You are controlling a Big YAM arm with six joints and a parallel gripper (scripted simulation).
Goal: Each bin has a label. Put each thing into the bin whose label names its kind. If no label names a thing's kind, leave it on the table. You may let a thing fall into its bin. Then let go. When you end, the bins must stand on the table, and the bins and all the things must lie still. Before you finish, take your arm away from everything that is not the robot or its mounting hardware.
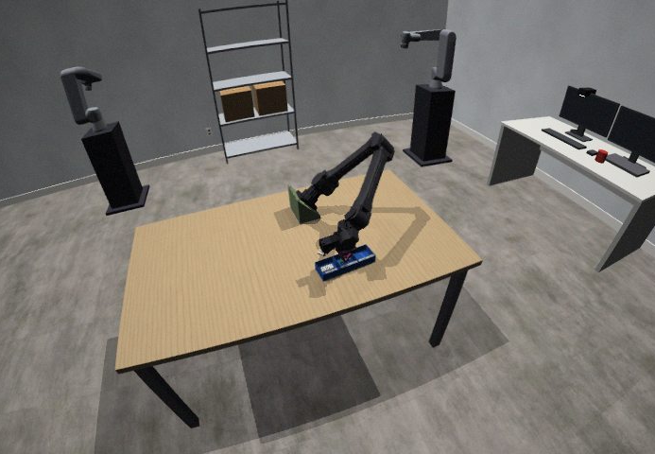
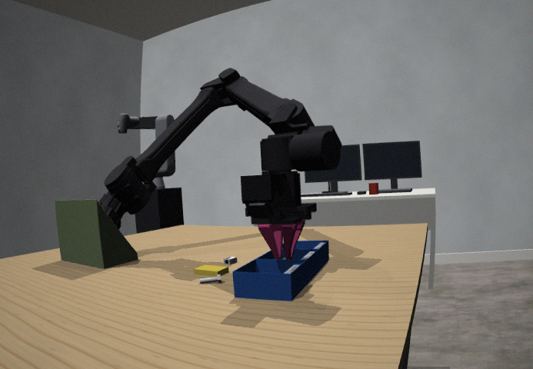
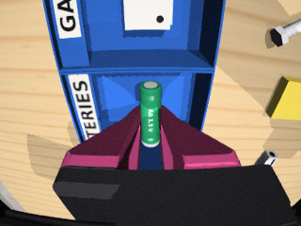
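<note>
My hand is right at the green battery. From my hand the other things lie so: blue three-part bin: 10 mm below, 10 mm ahead; bolt: 90 mm behind, 70 mm to the right, 20 mm below; yellow block: 130 mm behind, 20 mm to the right, 20 mm below.
</note>
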